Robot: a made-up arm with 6 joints.
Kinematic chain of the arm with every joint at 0, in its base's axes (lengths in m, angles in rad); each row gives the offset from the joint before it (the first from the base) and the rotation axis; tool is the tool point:
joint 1: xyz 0 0 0.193 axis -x
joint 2: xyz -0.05 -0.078 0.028 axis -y
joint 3: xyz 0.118 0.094 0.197 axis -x
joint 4: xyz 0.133 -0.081 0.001 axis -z
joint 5: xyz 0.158 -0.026 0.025 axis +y
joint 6: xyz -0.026 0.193 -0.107 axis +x
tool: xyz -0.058 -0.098 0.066
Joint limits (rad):
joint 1: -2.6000..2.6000
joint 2: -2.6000..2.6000
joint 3: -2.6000..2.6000
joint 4: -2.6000..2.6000
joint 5: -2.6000..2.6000
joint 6: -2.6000..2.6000
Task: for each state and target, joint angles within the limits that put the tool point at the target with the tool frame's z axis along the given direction. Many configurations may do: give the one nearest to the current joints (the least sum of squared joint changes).
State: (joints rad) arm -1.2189 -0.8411 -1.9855 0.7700 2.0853 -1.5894
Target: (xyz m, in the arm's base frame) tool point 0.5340 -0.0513 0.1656 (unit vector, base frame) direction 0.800 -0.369 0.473
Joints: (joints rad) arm -0.8893 -0.3469 -1.6329 0.4731 2.5567 -1.3463
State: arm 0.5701 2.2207 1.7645 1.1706 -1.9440 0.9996
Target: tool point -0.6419 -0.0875 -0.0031 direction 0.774 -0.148 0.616
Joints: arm 1.4067 2.3625 2.0825 1.5056 -1.9335 0.5611
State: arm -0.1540 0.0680 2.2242 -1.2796 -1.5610 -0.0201
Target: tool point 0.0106 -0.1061 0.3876 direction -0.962 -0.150 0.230
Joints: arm -0.1998 0.7668 1.8384 -1.4454 -1.9329 -0.4248
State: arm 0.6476 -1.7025 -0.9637 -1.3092 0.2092 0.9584
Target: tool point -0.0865 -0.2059 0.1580 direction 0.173 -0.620 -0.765
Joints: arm 1.0733 -2.2155 -0.5976 -2.0268 0.7804 1.0483
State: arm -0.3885 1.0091 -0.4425 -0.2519 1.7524 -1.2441
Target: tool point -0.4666 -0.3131 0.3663 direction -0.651 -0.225 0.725
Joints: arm -1.0335 1.8279 -0.7094 0.0717 1.5130 -0.8496
